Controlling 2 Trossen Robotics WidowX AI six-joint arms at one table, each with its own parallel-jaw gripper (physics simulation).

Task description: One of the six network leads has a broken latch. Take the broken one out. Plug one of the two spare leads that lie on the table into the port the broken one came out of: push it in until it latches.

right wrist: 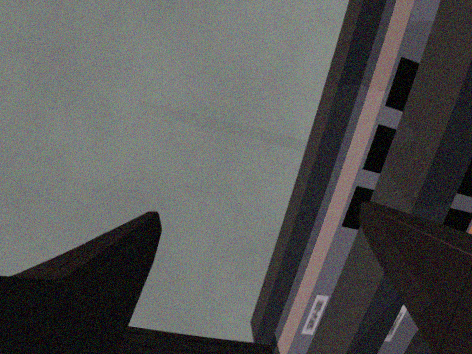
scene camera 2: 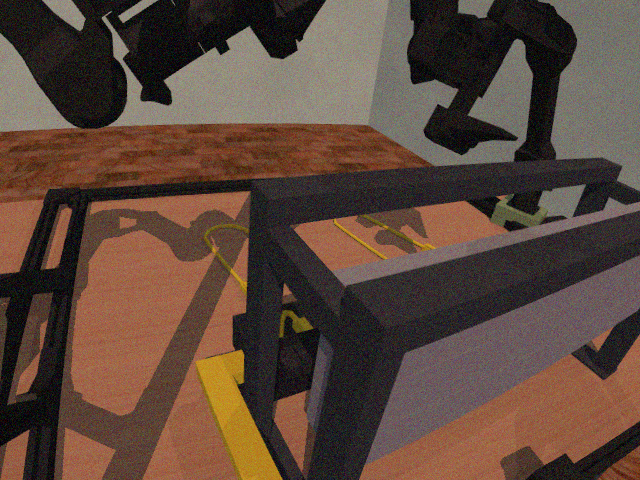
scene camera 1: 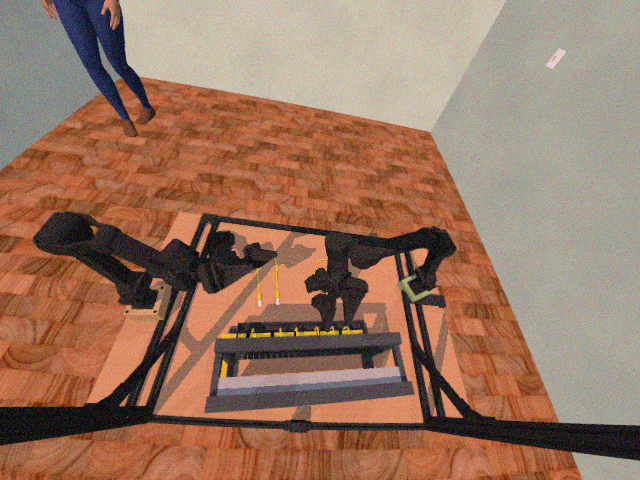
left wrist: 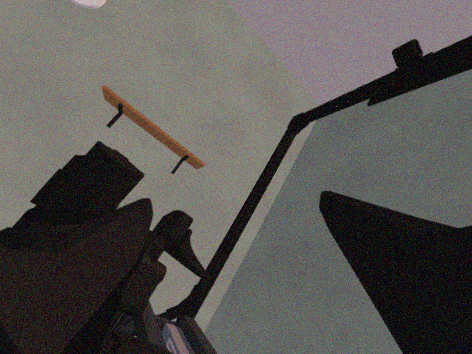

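Where they show: left gripper, fingertip midpoint: [scene camera 1: 266,259] [left wrist: 237,203]; right gripper, fingertip midpoint: [right wrist: 259,216] [scene camera 2: 540,96] [scene camera 1: 336,329] [left wrist: 191,314]; left arm's base at its link origin: [scene camera 1: 145,299]; right arm's base at its link origin: [scene camera 2: 523,206] [scene camera 1: 416,286].
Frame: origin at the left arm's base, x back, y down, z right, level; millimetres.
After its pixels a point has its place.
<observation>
Yellow network leads with pale plugs lie on the table: one [scene camera 1: 258,288] @(x -356, y 71, z -70 mm) and another [scene camera 1: 277,283] @(x -429, y 73, z -92 mm) above the rack in scene camera 1, and a curved one [scene camera 1: 320,260] @(x -615, y 73, z -202 mm) partly behind the right arm. A row of yellow leads [scene camera 1: 279,333] @(x -439, y -9, z 121 mm) sits at the rack [scene camera 1: 310,345] @(x -508, y -184, z 193 mm) [scene camera 2: 439,192] @(x -423, y -175, z 199 mm); which latch is broken cannot be told. My right gripper [scene camera 1: 337,321] @(x -561, y -252, z 174 mm) [right wrist: 259,216] @(x -561, y -252, z 174 mm) is open and empty over the right part of that row. My left gripper [scene camera 1: 267,261] @(x -394, y -360, z 48 mm) [left wrist: 237,203] @(x -394, y -360, z 48 mm) is open and empty, raised above and left of the rack, away from the leads.
A black frame [scene camera 1: 289,424] @(x -471, y 75, z 369 mm) surrounds the work area. A yellow upright bar [scene camera 1: 223,368] @(x -267, y 38, z 209 mm) [scene camera 2: 227,408] @(x -259, y 38, z 173 mm) stands at the rack's left end. Dark port openings [right wrist: 380,148] @(x -518, y -151, z 252 mm) and white labels show in the right wrist view. A person [scene camera 1: 98,56] stands on the floor beyond the table.
</observation>
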